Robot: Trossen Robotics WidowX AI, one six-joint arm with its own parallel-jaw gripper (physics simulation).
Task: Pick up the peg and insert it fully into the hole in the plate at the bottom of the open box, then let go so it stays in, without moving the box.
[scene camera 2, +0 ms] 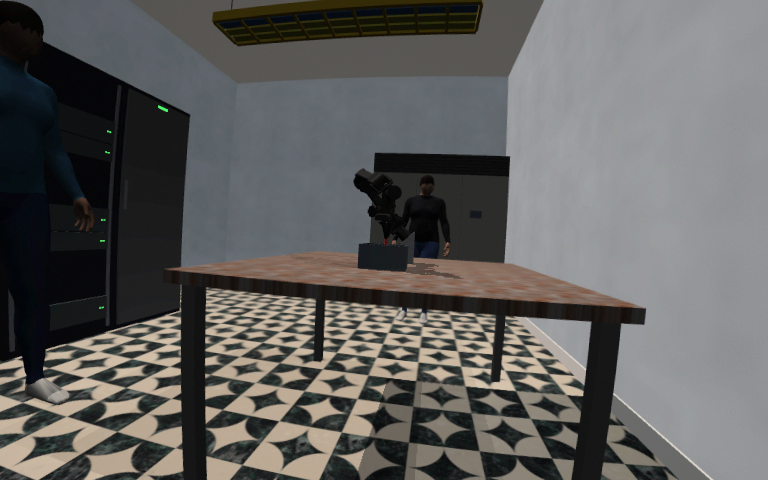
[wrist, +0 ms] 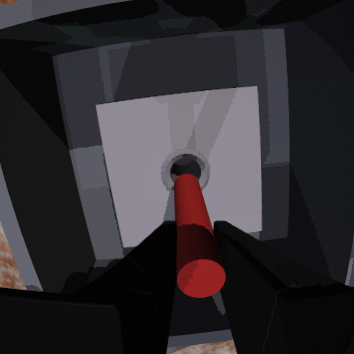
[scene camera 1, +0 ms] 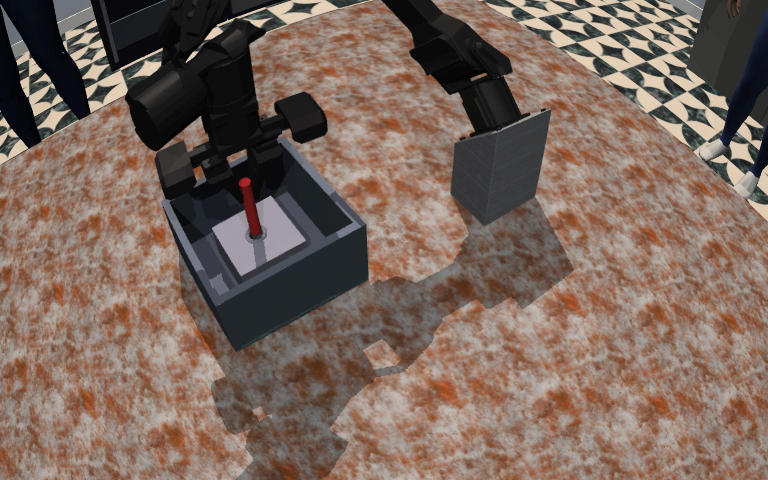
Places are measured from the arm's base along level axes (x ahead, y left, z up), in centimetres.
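Pixels of known places: gripper, fingertip midpoint: (scene camera 2: 386,238) (wrist: 194,231) (scene camera 1: 248,198); arm's base, link origin: (scene camera 2: 406,238) (scene camera 1: 501,125).
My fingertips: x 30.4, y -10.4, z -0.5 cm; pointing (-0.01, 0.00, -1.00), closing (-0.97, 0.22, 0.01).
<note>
For each thing: its top centre in the pictures, then the offset to it from my fingertips. Level surfaces: height alone.
- red peg, top centre: (wrist: 202,278) (scene camera 1: 244,181) (scene camera 2: 386,232) dx +0.0, dy +0.1, dz +2.6 cm
- open dark grey box, top centre: (wrist: 190,198) (scene camera 1: 250,210) (scene camera 2: 385,244) dx -0.1, dy -0.3, dz -2.4 cm
- pale square plate, top centre: (wrist: 185,173) (scene camera 1: 255,232) dx -0.1, dy -0.3, dz -6.1 cm
- mottled table, surface height: dz -12.2 cm
The red peg (scene camera 1: 250,209) (scene camera 2: 386,241) (wrist: 192,210) stands nearly upright, slightly tilted in scene camera 1. My gripper (scene camera 1: 249,189) (wrist: 194,231) is shut on its upper part, low over the back of the open dark grey box (scene camera 1: 300,294) (scene camera 2: 382,257) (wrist: 50,10). The pale square plate (scene camera 1: 283,226) (wrist: 135,130) lies on the box floor. The peg's lower end meets the hole (wrist: 184,164) at its near edge in the wrist view. Part of the dark opening shows beyond the peg. Whether the tip is inside the hole cannot be told.
A black arm-like part ending in a grey angular block (scene camera 1: 492,175) is right of the box, above the mottled table (scene camera 1: 509,367) (scene camera 2: 509,283). The box walls rise around the plate and close to my fingers. People stand beyond the table.
</note>
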